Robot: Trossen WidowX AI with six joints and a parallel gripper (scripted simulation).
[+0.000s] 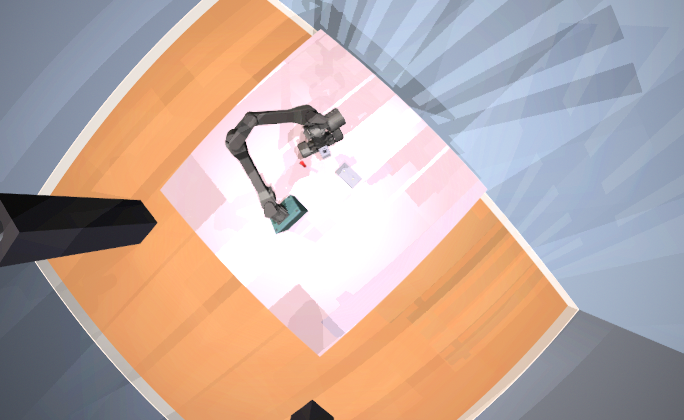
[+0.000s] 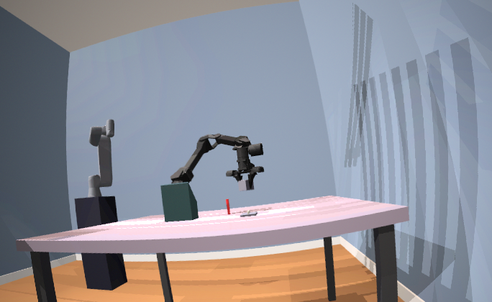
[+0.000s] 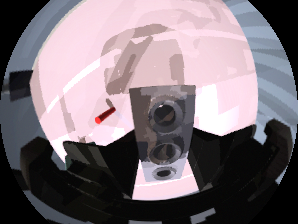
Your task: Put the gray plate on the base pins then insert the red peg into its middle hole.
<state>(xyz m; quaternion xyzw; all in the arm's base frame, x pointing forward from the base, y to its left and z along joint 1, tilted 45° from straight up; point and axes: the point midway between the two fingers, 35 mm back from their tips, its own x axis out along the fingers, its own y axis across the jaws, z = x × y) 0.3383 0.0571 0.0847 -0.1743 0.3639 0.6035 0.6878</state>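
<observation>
My gripper tip is now 16 cm to the left of the dark base, 11 cm above it and 2 cm short of it. From my gripper tip the other things lie so: gray plate: 3 cm above; red peg: 11 cm behind, 8 cm below, 3 cm to the left.
</observation>
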